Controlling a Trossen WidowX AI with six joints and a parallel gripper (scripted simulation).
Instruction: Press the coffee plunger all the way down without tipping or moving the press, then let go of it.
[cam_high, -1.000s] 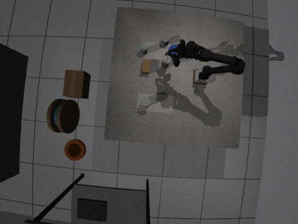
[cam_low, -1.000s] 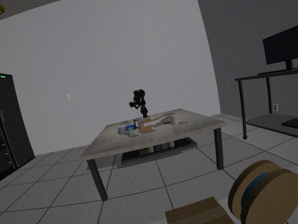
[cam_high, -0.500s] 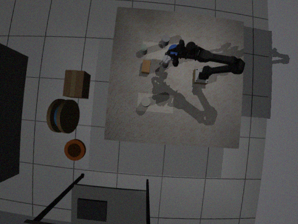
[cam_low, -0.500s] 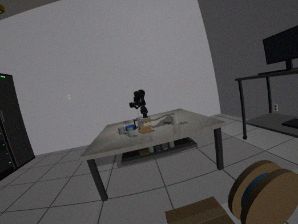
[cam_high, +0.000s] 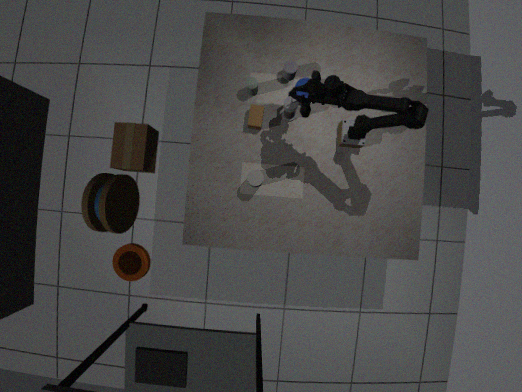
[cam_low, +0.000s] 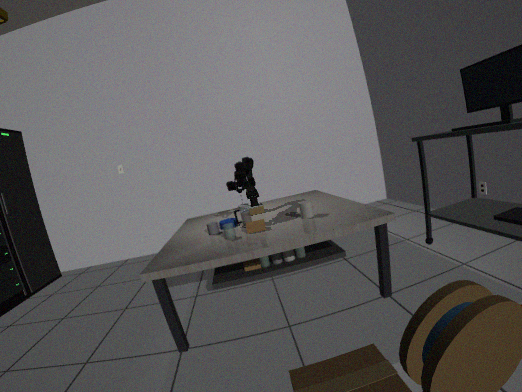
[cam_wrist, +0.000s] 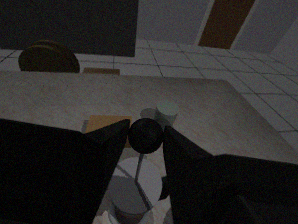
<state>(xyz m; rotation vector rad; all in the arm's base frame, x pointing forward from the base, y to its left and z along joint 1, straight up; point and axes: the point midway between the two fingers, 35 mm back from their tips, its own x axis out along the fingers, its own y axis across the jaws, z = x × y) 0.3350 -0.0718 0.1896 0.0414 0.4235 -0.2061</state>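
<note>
My gripper tip is now 1 cm past the coffee press, 1 cm to the left of it and 12 cm above it. Also, from my gripper tip: blue-topped object (9 cm behind, 13 cm to the right, 21 cm below).
</note>
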